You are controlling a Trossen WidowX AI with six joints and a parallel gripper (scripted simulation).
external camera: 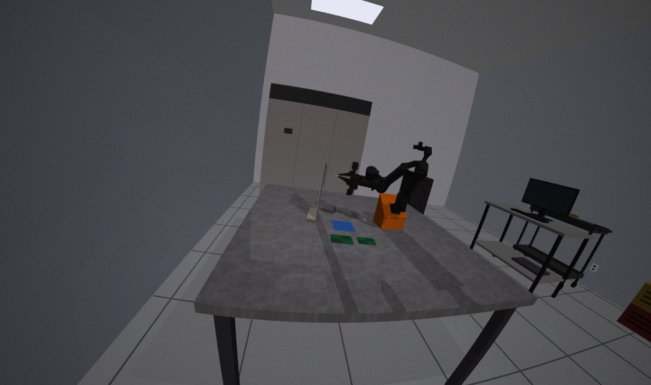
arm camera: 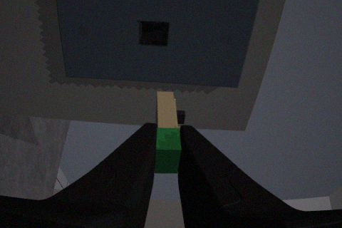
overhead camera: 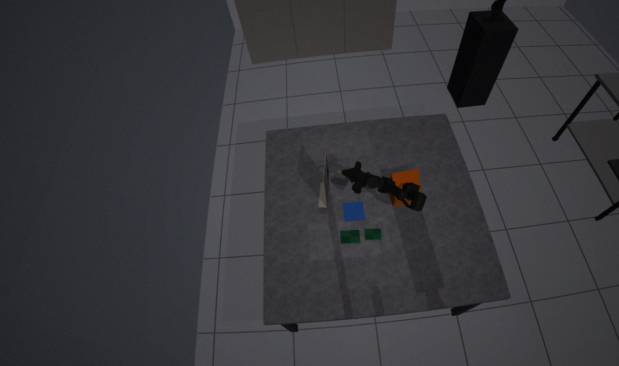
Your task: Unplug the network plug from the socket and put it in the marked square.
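Now: gripper tip 50 mm past the blue marked square, 110 mm to the right of it and 260 mm above it. Also, from my gripper tip: pale tab (10 mm ahead); upright panel (90 mm ahead, 20 mm to the right, 110 mm below); network plug (right at my gripper tip).
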